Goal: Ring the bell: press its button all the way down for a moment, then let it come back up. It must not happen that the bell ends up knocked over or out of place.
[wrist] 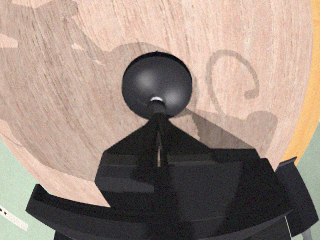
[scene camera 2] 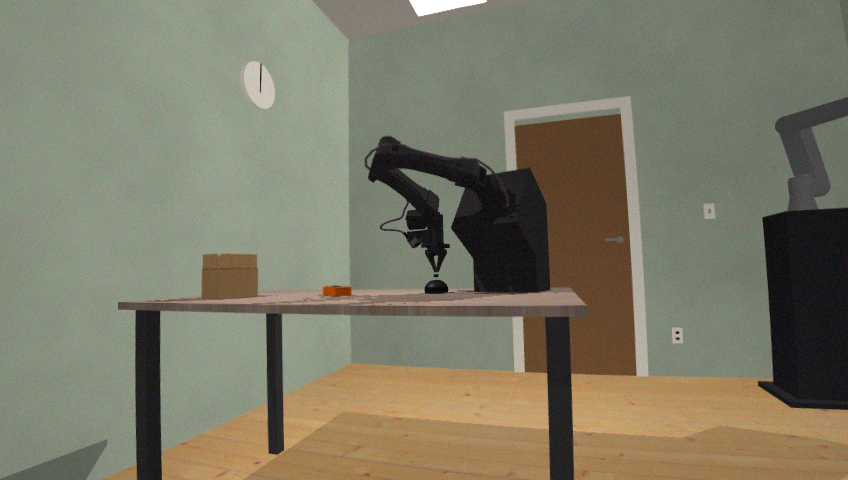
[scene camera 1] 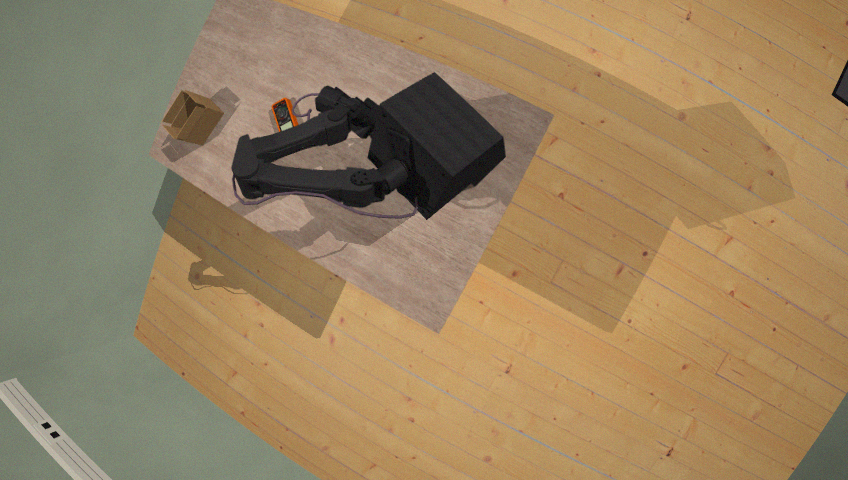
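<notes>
A bell, a cardboard box and my gripper are visible in the pictures.
</notes>
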